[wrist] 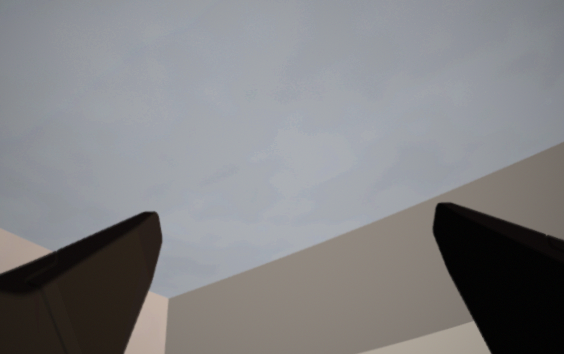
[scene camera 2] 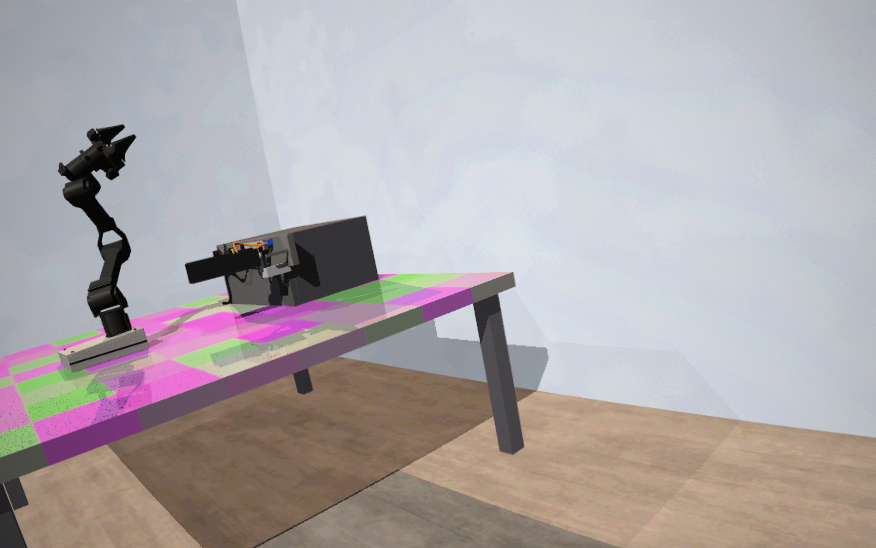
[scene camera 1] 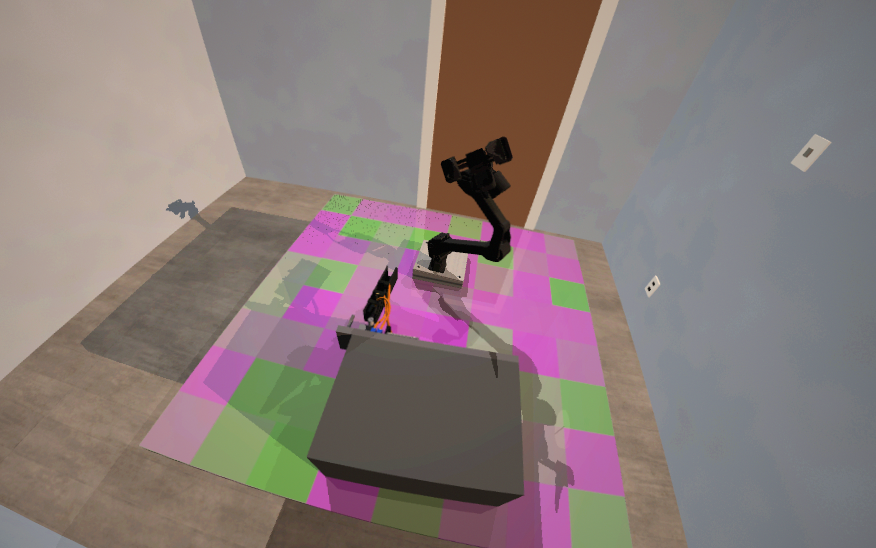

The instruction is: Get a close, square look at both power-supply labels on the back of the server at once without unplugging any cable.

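Pixels of known places: gripper, between the fingertips: (wrist: pixel 298 222) (scene camera 2: pixel 129 130) (scene camera 1: pixel 469 156); arm's base, origin of its link: (scene camera 2: pixel 118 333) (scene camera 1: pixel 437 266).
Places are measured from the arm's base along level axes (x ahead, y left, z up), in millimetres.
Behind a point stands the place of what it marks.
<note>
The server is inside or part of a dark grey box (scene camera 1: pixel 419 420) {x 655, y 76, z 158 mm} (scene camera 2: pixel 337 258) {x 645, y -135, z 52 mm} on the checkered table; I cannot tell which. Its back side faces my arm's base. Orange cables (scene camera 1: pixel 386 305) {x 350, y -97, z 134 mm} (scene camera 2: pixel 248 245) {x 397, y -80, z 149 mm} run at that back, beside a long black bar-like part (scene camera 1: pixel 376 303) {x 356, y -125, z 141 mm} (scene camera 2: pixel 216 265) {x 266, y -149, z 121 mm} that sticks out from it. A small blue part (scene camera 1: pixel 376 330) {x 451, y -89, z 151 mm} (scene camera 2: pixel 269 242) {x 452, y -107, z 145 mm} shows near the cables. The power-supply labels cannot be made out in any view. My gripper (scene camera 1: pixel 476 159) {x 168, y 57, z 541 mm} (scene camera 2: pixel 128 131) {x 168, y 57, z 541 mm} (wrist: pixel 298 222) {x 168, y 57, z 541 mm} is open and empty, high above the table and well away from the box, pointing upward at a slant.
My arm's pale base (scene camera 1: pixel 438 278) {x 49, y 16, z -17 mm} (scene camera 2: pixel 106 352) {x -58, y -91, z -26 mm} stands on the pink and green table (scene camera 1: pixel 584 403) {x 425, y 573, z -48 mm} (scene camera 2: pixel 394 327) {x 452, y -642, z -73 mm}, behind the box in scene camera 1. A brown door (scene camera 1: pixel 516 77) and walls surround the table. The wrist view shows a bluish-grey surface (wrist: pixel 280 100) and beige wall parts (wrist: pixel 310 290).
</note>
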